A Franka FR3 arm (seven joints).
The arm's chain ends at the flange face. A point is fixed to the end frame.
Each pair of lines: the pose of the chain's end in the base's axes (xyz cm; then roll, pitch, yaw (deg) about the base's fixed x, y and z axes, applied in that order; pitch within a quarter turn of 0, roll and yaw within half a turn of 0), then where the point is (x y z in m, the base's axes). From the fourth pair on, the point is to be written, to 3 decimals.
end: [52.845 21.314 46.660 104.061 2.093 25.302]
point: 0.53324 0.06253 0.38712
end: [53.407 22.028 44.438 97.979 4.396 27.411]
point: 0.54625 0.06204 0.38243
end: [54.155 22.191 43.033 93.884 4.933 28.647]
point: 0.55954 0.06029 0.37953
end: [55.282 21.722 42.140 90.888 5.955 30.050]
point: 0.576 0.054 0.380
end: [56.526 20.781 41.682 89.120 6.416 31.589]
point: 0.594 0.044 0.380
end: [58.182 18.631 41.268 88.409 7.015 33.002]
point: 0.615 0.023 0.379
